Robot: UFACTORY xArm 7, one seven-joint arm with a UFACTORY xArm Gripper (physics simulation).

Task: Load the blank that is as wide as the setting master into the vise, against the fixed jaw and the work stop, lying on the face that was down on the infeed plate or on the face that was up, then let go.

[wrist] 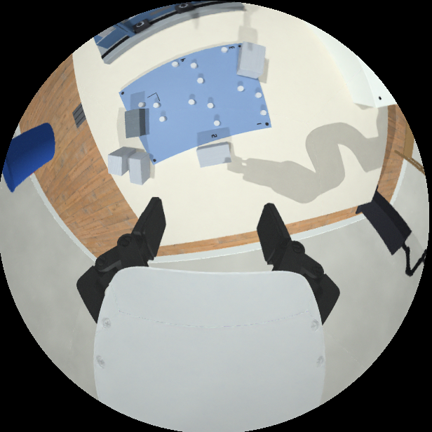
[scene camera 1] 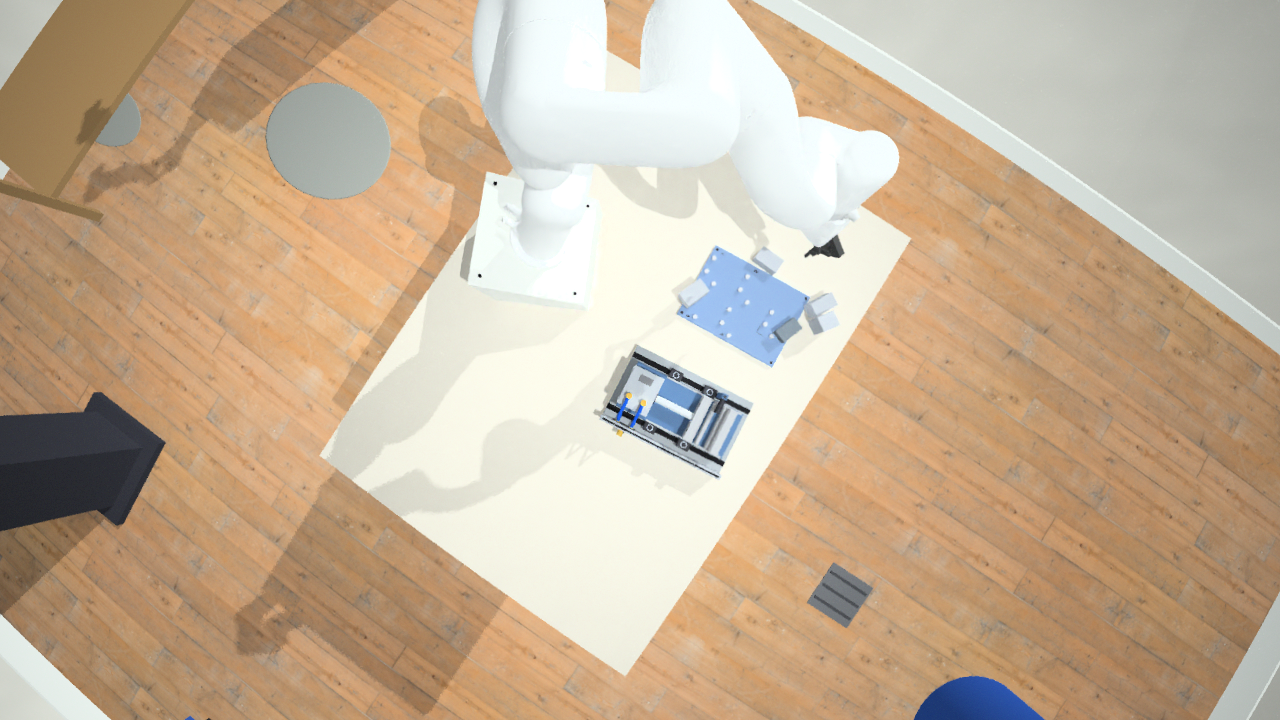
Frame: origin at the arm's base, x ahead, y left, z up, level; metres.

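Where they show: gripper, fingertip midpoint: (scene camera 1: 794, 234); arm's base, link origin: (scene camera 1: 540, 239).
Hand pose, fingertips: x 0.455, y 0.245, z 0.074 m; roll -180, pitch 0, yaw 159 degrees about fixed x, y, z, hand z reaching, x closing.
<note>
Each offset is from my fingertips to the top centre of the thing. "spot": to the spot under its first point. Level surfaces: height alone.
My gripper (scene camera 1: 824, 249) (wrist: 212, 212) is open and empty, above the pale mat beyond the infeed plate. The blue infeed plate @(0.121 m right, 0.001 m ahead, 0.184 m down) (scene camera 1: 729, 268) (wrist: 225, 75) has white pins. One light grey block @(0.001 m right, 0.003 m back, 0.164 m down) (scene camera 1: 767, 259) (wrist: 214, 154) lies beside its edge near mark 2, another light block @(0.164 m right, 0.115 m back, 0.139 m down) (scene camera 1: 693, 292) (wrist: 251, 60) at its corner near mark 3. Two more light blocks, one @(0.034 m right, 0.153 m ahead, 0.148 m down) (scene camera 1: 821, 304) (wrist: 139, 167) and one @(0.070 m right, 0.177 m ahead, 0.132 m down) (scene camera 1: 824, 320) (wrist: 120, 161), stand close together off its end. A darker grey block @(0.124 m right, 0.116 m ahead, 0.159 m down) (scene camera 1: 787, 330) (wrist: 136, 123) is on the plate. I cannot tell which widths match. The vise @(0.414 m right, 0.011 m back, 0.093 m down) (scene camera 1: 673, 407) (wrist: 141, 23) holds no visible light blank.
The robot base (scene camera 1: 537, 268) stands left of the plate in the scene view. Blue rods with orange tips @(spot: 0.454 m right, 0.088 m back, 0.083 m down) (scene camera 1: 638, 411) rise at the vise's left end. A slotted grey plate (scene camera 1: 839, 593) (wrist: 79, 115) and a blue round object (scene camera 1: 980, 702) (wrist: 30, 155) are beyond the mat @(0.192 m down) (scene camera 1: 554, 555).
</note>
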